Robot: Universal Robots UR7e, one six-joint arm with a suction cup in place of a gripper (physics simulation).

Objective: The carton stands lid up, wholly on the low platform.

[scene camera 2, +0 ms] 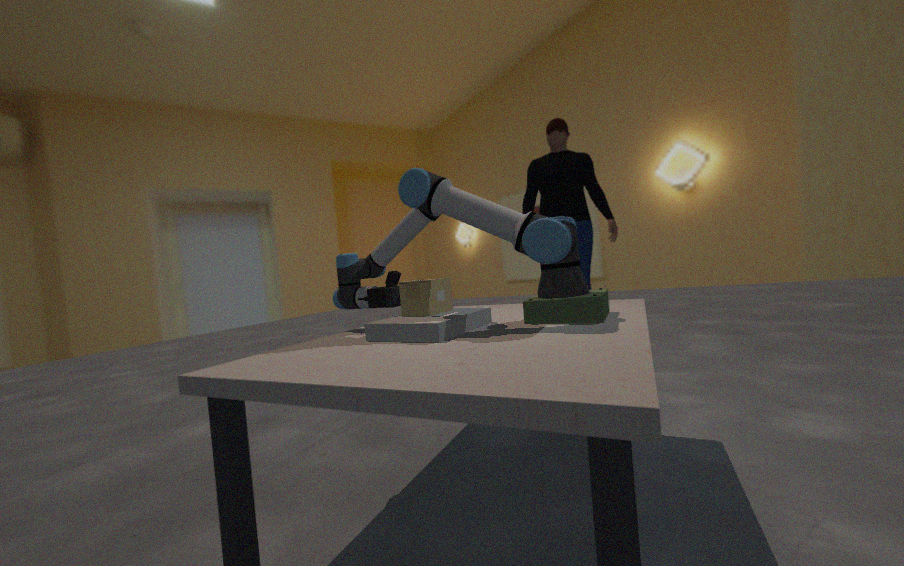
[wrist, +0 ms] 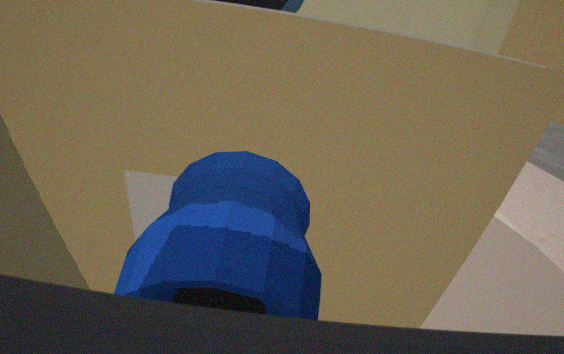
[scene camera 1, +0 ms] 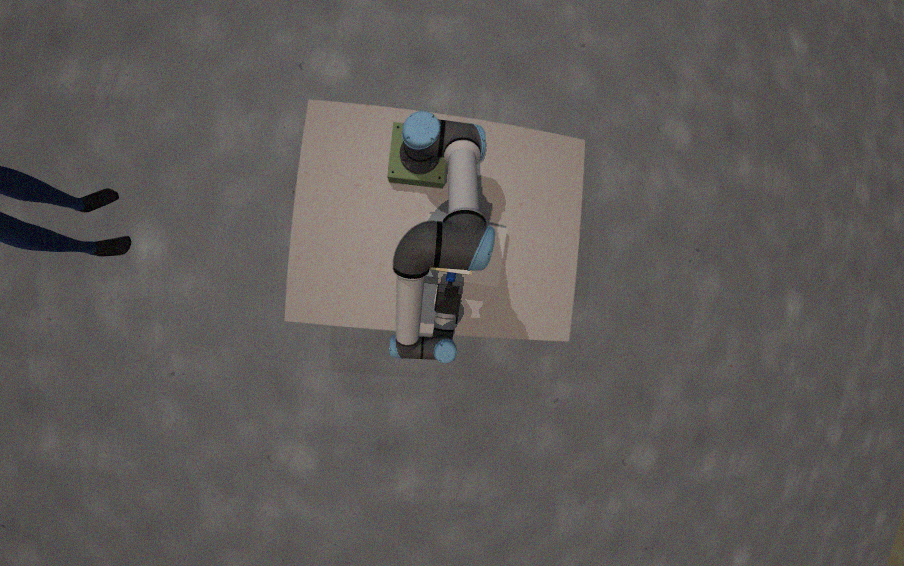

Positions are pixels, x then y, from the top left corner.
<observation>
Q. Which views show the low platform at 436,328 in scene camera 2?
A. Scene camera 2, the wrist view and scene camera 1: all of them.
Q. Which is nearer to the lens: the tan carton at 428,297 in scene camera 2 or the low platform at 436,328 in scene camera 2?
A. The low platform.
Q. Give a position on a low platform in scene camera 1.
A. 490,275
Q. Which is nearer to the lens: the tan carton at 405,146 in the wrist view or the low platform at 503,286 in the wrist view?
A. The tan carton.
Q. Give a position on my suction cup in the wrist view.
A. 236,221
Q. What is my suction cup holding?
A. A tan carton.
</observation>
